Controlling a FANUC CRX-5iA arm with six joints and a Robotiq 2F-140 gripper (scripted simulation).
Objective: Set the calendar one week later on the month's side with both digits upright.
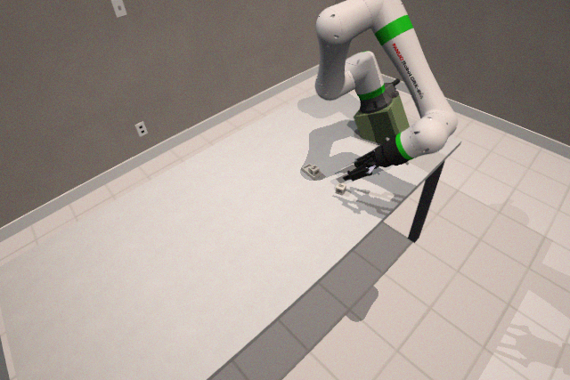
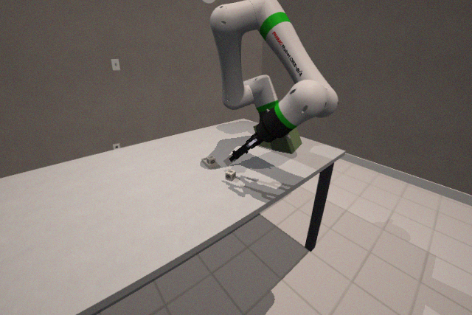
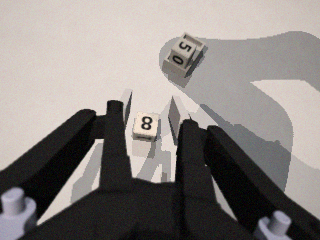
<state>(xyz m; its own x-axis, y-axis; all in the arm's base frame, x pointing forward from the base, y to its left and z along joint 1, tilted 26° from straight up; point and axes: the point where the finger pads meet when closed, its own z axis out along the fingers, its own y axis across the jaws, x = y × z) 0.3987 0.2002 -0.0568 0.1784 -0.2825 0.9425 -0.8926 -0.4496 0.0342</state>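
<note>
The white calendar cube is 90 mm below my hand, 20 mm to the right of it and 10 mm ahead of it.
</note>
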